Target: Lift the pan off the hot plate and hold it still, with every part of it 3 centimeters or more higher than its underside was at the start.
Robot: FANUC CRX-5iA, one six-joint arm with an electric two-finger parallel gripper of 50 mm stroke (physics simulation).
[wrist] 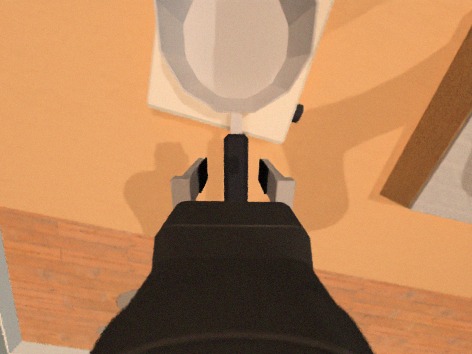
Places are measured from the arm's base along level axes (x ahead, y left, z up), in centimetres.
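Pixels of known places: gripper, between the fingertips: (233,169).
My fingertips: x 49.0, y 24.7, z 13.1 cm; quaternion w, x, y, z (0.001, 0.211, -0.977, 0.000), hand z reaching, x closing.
Observation:
Ahead of a thing's pixels: the offset from my fingertips to its middle. "spot": to the spot under its first point.
The grey pan @(dz -8.7, dx +1.9, dy -5.1 cm) (236,50) sits on the cream hot plate @(spot: dz -13.8, dx -4.9, dy -5.5 cm) (272,131) at the top of the wrist view, its far part cut off by the frame edge. Its black handle @(dz -7.2, dx -2.8, dy +4.8 cm) (236,167) points down toward the gripper body, which hides the handle's near end. My gripper (233,169) is open, with one finger on each side of the handle and a gap on both sides. Nothing is held. How high the fingers are relative to the handle is hard to tell from this view.
A small black knob @(dz -16.7, dx -7.6, dy -10.2 cm) (298,113) sticks out from the hot plate's right side. A brown wooden wall (432,120) with a grey surface (452,182) beyond it stands at the right. The orange table's edge runs across below, with wood-plank floor (65,270) past it.

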